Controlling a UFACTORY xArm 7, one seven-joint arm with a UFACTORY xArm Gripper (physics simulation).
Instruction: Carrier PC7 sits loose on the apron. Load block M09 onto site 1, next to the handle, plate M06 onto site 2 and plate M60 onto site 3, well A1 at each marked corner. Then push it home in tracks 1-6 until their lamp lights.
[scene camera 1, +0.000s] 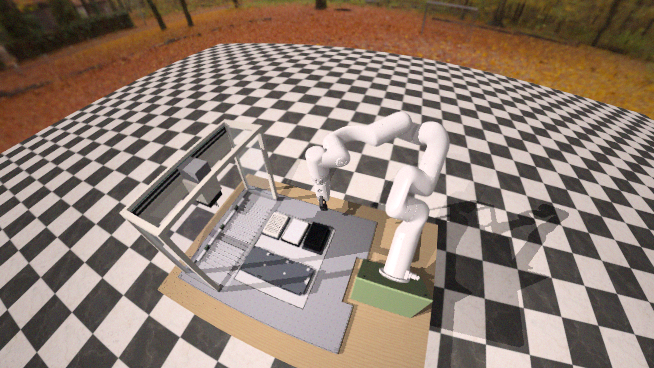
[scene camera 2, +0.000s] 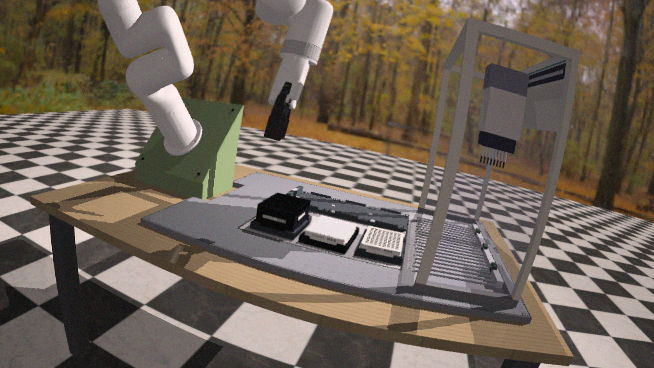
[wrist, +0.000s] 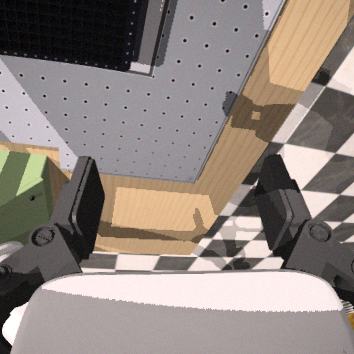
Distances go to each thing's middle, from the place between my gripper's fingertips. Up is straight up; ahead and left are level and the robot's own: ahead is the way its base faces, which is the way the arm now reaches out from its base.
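Relative to the dark carrier (scene camera 2: 353, 211), my gripper is 80 mm short of it, 320 mm to the right of it and 180 mm above it.
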